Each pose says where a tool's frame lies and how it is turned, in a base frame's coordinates. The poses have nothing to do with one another.
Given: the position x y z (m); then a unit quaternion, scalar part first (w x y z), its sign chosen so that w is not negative.
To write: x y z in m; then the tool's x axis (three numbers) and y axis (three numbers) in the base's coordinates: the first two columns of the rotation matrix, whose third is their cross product. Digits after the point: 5 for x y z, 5 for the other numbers.
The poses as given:
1: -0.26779 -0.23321 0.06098 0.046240 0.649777 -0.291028 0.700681
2: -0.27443 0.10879 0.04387 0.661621 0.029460 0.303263 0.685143
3: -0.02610 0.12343 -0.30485 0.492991 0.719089 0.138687 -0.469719
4: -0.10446 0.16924 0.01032 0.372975 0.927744 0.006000 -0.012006
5: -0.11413 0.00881 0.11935 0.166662 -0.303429 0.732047 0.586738
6: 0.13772 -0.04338 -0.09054 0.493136 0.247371 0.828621 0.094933
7: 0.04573 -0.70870 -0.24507 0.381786 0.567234 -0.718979 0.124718
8: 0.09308 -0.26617 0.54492 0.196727 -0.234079 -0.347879 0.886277
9: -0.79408 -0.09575 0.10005 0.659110 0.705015 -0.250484 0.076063
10: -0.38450 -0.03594 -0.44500 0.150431 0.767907 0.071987 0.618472
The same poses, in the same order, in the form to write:
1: -0.26779 -0.23321 0.06098 -0.15130 -0.31341 0.93749 -0.44301 -0.82633 -0.34774
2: -0.27443 0.10879 0.04387 -0.12278 0.92448 -0.36092 -0.88874 0.05942 0.45454
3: -0.02610 0.12343 -0.30485 0.52026 -0.26368 -0.81228 0.66259 -0.47545 0.57872
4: -0.10446 0.16924 0.01032 0.99964 0.00218 -0.02675 0.02009 -0.72171 0.69191
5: -0.11413 0.00881 0.11935 -0.76031 -0.24867 -0.60008 -0.63982 0.12734 0.75790
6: 0.13772 -0.04338 -0.09054 -0.39125 0.50358 -0.77028 0.31632 0.85959 0.40130
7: 0.04573 -0.70870 -0.24507 -0.06497 -0.72043 0.69048 -0.91089 0.32538 0.25378
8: 0.09308 -0.26617 0.54492 -0.81301 0.51157 -0.27804 -0.18585 -0.68056 -0.70873
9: -0.79408 -0.09575 0.10005 0.86294 -0.25292 0.43744 -0.45346 -0.00566 0.89126
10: -0.38450 -0.03594 -0.44500 0.22462 0.29663 0.92820 -0.07552 -0.94438 0.32008
